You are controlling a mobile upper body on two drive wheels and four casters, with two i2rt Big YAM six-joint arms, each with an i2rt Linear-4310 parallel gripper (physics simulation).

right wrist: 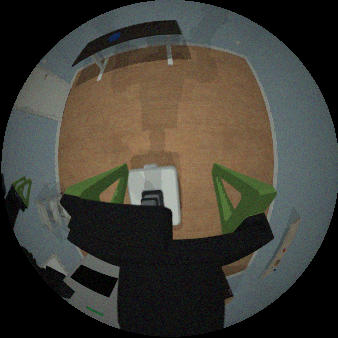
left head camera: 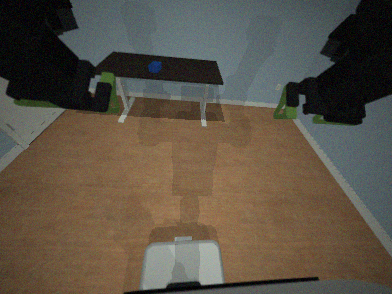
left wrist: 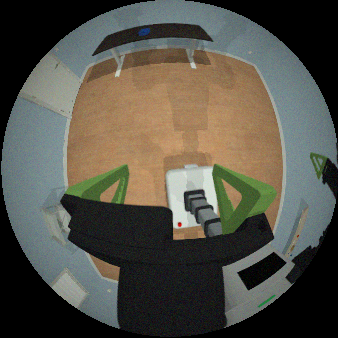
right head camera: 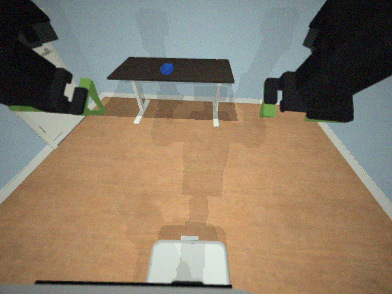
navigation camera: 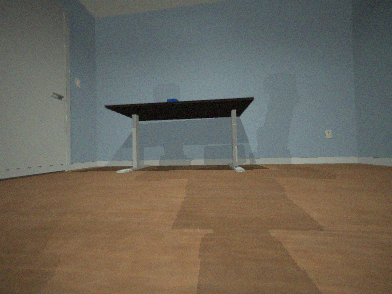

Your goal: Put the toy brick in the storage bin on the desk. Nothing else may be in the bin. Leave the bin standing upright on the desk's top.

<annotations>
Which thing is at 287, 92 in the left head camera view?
My right gripper.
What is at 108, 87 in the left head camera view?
My left gripper.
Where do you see a dark-topped desk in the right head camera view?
At 218, 71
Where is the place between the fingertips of my left gripper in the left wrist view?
170, 168
</annotations>
